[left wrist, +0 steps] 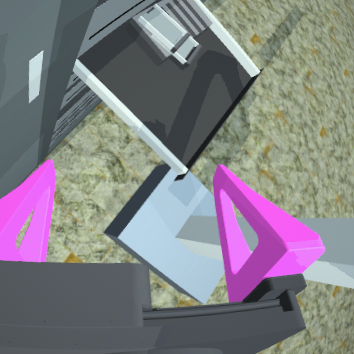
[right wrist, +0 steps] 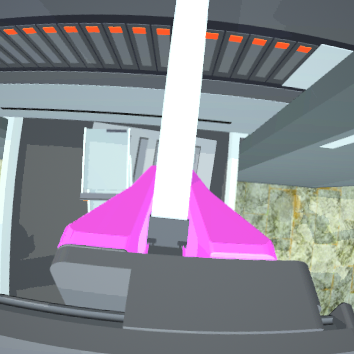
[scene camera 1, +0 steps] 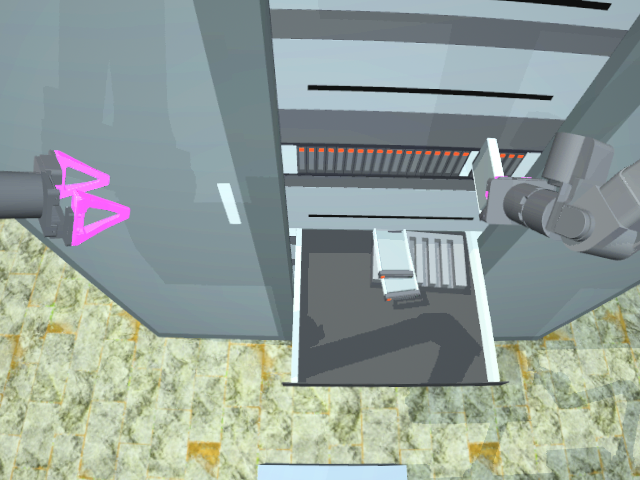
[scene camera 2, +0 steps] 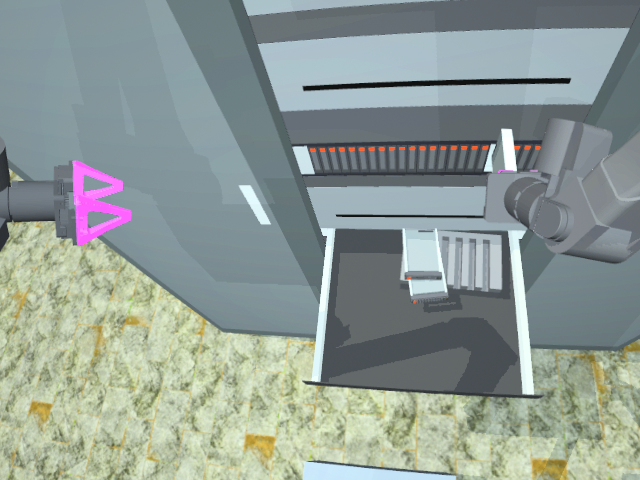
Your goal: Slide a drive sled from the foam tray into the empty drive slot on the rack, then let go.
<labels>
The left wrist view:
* left gripper: 136, 169
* ribbed foam tray: 141, 35
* pull-out shelf: 79, 69
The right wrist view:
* right gripper: 170, 175
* ribbed foam tray: 143, 147
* pull-out shelf: 233, 145
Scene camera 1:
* left gripper: 118, 195
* ribbed foam tray: 438, 260
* pull-out shelf: 484, 317
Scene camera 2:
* left gripper: 127, 199
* ribbed foam tray: 472, 263
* pull-out shelf: 524, 347
</labels>
